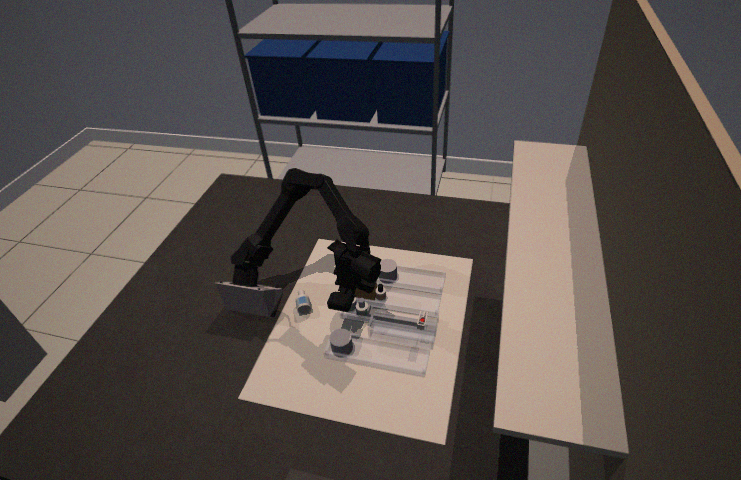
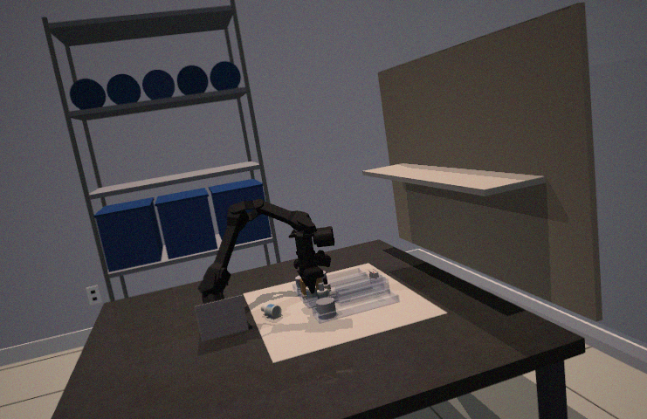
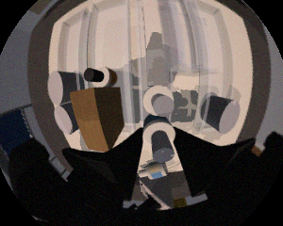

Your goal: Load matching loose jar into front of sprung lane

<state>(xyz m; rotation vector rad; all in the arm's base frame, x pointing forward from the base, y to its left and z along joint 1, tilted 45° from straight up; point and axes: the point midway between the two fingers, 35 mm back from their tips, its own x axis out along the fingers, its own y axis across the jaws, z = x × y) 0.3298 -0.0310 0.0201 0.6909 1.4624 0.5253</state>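
Now: gripper tip 7 cm to the right of the box, 3 cm short of it and 1 cm above it. Also, from my gripper tip: pusher plate (14 cm ahead, 4 cm to the right); then red mark (22 cm ahead, 6 cm to the right, 2 cm above); then sprung lane (14 cm ahead, 4 cm to the right, 3 cm below).
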